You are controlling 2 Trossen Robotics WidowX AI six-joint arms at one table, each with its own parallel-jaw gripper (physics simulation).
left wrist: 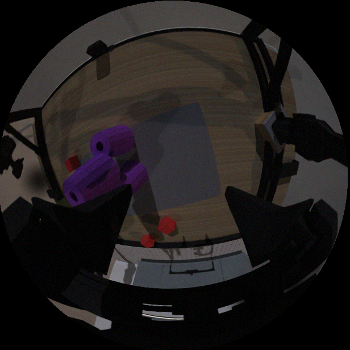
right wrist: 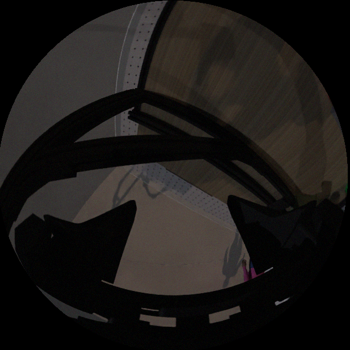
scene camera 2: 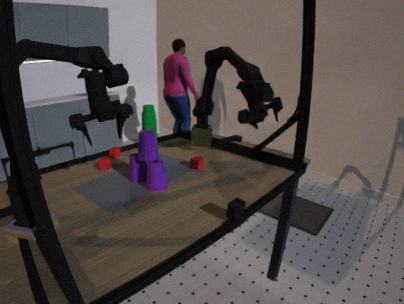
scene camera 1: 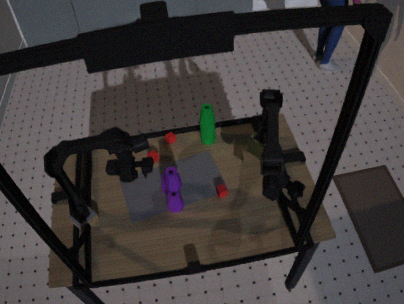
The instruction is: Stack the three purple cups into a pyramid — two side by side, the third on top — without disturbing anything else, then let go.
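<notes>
Three purple cups stand upside down as a pyramid on and at the edge of the grey mat. The top cup rests across the front base cup and the rear base cup. The rear base cup is mostly hidden in scene camera 1. My left gripper is open and empty, above the table left of the pyramid, apart from it. My right gripper is open and empty, high at the right side.
A tall green stack stands at the back. Red cubes lie behind the mat and at its right. An olive block sits by the right arm's base. A black frame surrounds the table.
</notes>
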